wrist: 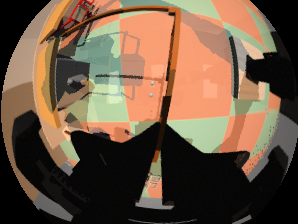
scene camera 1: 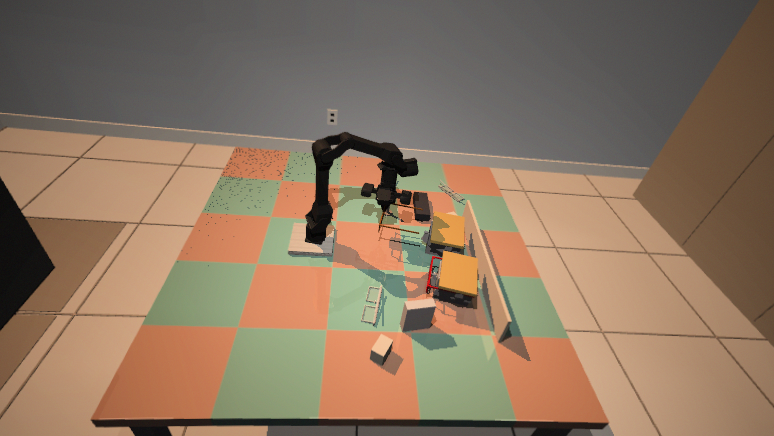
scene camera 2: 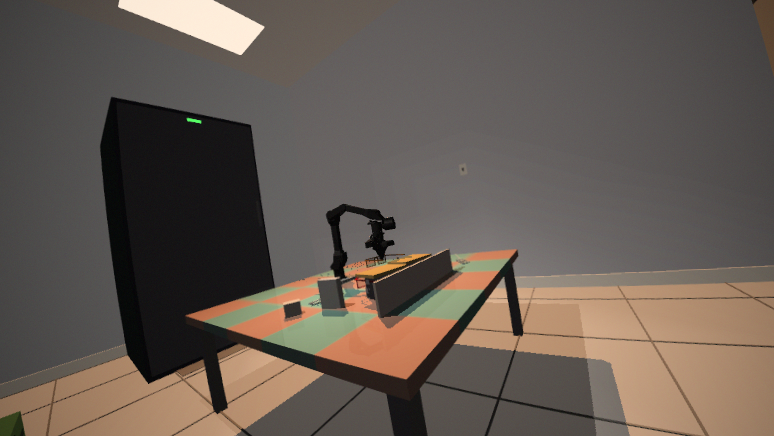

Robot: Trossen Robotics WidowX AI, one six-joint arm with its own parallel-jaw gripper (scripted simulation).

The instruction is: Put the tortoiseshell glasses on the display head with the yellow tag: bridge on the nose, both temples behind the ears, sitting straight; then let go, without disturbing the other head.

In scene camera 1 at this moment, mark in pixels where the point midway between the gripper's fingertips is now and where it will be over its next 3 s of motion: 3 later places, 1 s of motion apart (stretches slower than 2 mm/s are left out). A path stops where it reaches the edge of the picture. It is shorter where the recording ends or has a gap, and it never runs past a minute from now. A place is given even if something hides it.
My gripper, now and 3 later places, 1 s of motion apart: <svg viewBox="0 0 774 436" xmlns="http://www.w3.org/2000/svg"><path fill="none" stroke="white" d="M384 211L386 217L396 219L406 221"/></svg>
